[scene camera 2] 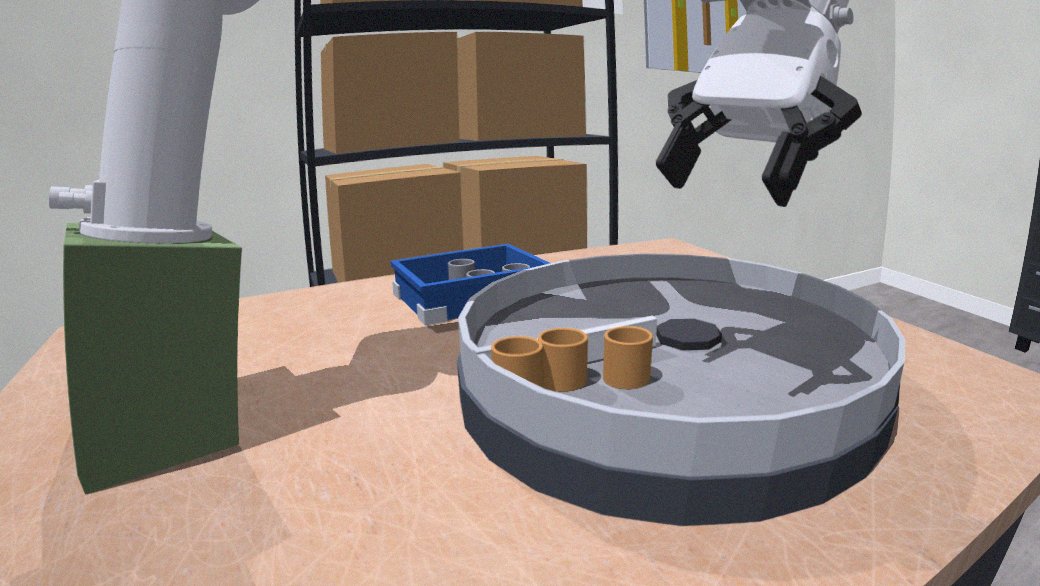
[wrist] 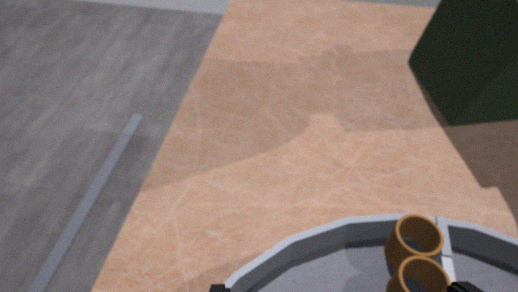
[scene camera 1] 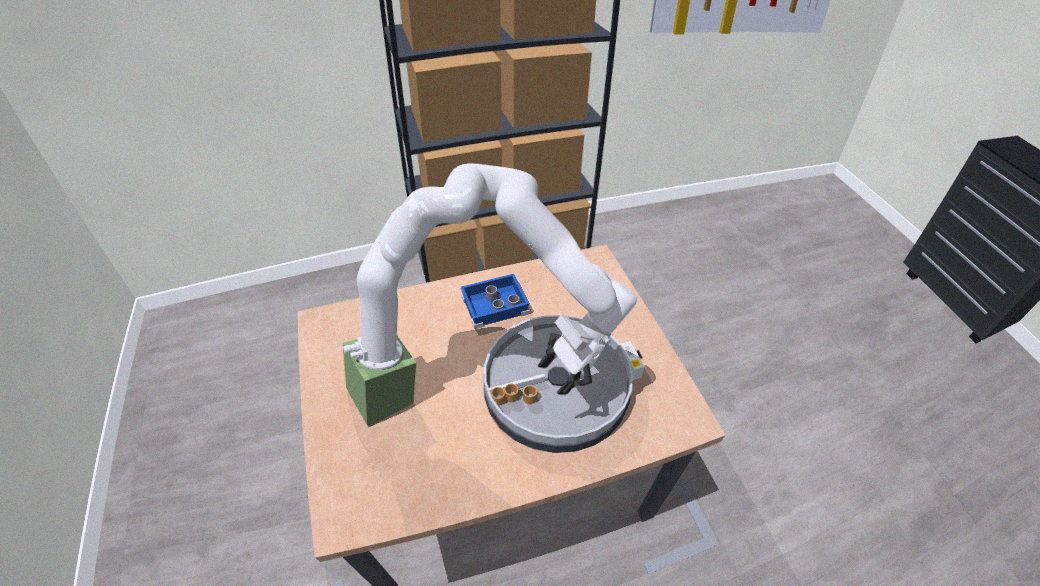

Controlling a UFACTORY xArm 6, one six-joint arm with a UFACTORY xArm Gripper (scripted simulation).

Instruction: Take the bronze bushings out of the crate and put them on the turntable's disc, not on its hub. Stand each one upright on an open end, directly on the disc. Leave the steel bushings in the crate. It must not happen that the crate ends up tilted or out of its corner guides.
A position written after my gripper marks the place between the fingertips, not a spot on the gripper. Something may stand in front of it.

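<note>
A blue crate (scene camera 2: pixel 454 294) is visible to me, and I can find the same blue crate (scene camera 1: pixel 481 309) from the other scene camera, though in the wrist view the blue crate is out of frame. I also see a turntable (scene camera 2: pixel 767 353), and once more the turntable (scene camera 1: pixel 584 408). My gripper (scene camera 2: pixel 717 185) is there to be seen too.
</note>
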